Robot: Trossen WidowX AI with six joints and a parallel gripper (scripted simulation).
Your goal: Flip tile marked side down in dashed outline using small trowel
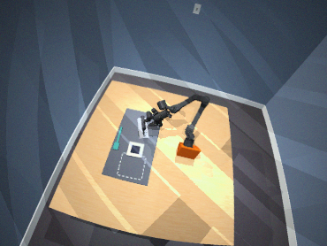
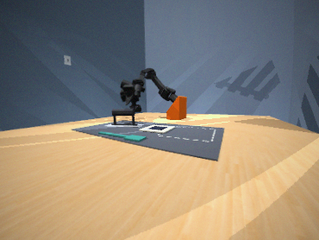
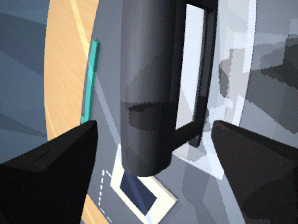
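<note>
The tile lies 200 mm to the left of my gripper tip, 80 mm below it and 60 mm ahead of it. Round my gripper tip: teal trowel 210 mm ahead, 140 mm to the left, 80 mm below.
</note>
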